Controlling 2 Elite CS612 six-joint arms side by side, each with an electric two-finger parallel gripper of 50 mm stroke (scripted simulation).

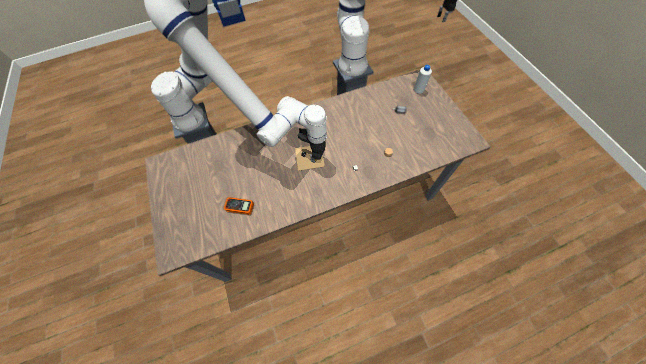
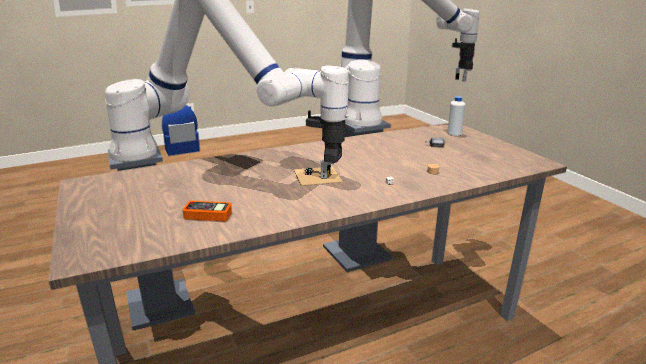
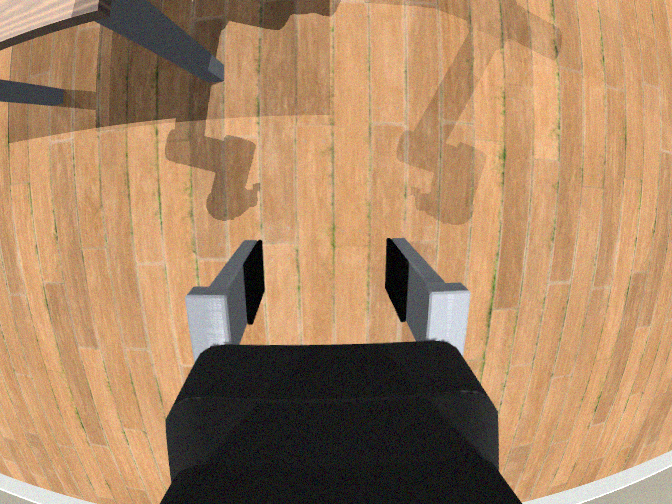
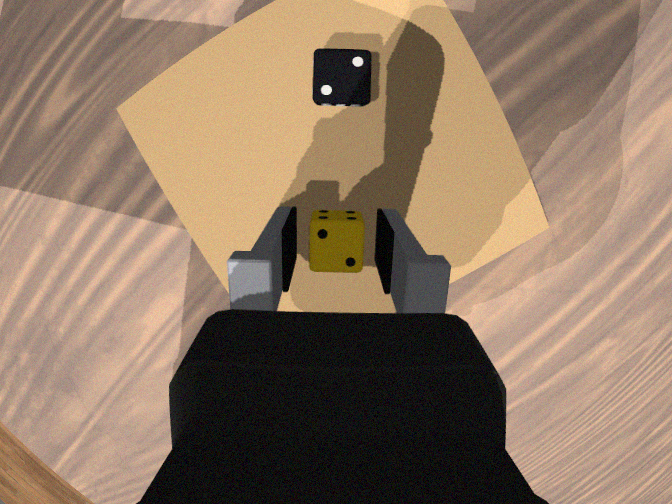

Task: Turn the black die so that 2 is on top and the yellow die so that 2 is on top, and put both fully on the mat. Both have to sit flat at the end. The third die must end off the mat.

Scene:
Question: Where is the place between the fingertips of the right gripper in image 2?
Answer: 325, 175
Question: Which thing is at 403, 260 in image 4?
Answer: The right gripper.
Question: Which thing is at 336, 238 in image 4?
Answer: A yellow die.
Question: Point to a tan mat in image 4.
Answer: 230, 132

